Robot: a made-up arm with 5 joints.
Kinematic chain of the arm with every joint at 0, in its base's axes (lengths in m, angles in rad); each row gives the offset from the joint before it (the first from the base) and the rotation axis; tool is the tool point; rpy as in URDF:
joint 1: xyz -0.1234 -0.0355 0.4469 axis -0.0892 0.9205 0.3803
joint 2: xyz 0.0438 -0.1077 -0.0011 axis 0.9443 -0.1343 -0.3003
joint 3: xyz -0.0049 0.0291 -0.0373 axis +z
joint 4: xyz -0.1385 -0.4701 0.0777 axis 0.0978 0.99 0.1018
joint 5: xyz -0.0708 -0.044 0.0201 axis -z
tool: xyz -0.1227 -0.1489 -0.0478 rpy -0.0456 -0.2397 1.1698
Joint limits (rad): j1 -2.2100..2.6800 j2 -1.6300..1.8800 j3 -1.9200..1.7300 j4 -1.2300..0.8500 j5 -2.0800..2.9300
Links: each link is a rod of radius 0.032 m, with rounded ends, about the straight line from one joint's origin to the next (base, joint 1, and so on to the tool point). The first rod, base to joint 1, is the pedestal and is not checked.
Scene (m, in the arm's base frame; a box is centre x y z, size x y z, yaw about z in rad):
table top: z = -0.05
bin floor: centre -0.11 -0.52 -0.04 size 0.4 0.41 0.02 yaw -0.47
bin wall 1: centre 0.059 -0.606 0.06 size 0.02 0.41 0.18 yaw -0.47
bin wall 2: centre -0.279 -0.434 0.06 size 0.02 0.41 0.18 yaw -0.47
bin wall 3: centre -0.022 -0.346 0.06 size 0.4 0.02 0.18 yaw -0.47
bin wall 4: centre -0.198 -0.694 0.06 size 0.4 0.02 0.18 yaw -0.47
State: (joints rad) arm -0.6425 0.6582 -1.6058 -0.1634 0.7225
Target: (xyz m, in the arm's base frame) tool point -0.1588 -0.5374 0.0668
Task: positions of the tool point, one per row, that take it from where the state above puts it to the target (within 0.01 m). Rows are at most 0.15 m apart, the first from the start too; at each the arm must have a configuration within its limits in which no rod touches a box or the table.
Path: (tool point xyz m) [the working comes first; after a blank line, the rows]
Joints at the target: -0.7639 0.1816 0.2138 -1.0553 1.0271
Straight joint move there: touches bin floor, bin wall 2, the table top.

1: -0.4270 0.4011 0.3587
2: -0.3864 0.3291 0.2586
3: -0.3727 0.2171 0.1858
4: -0.3793 0.0854 0.1616
5: -0.3956 -0.0391 0.1921
6: -0.4082 -0.1336 0.1825
7: -0.3980 -0.2317 0.1813
8: -0.3655 -0.3271 0.1907
9: -0.3124 -0.4138 0.2125
10: -0.2420 -0.4857 0.2474
11: -0.1588 -0.5374 0.2949
12: -0.1619 -0.5459 0.2166
13: -0.1620 -0.5459 0.1400
14: -0.1588 -0.5374 0.0668

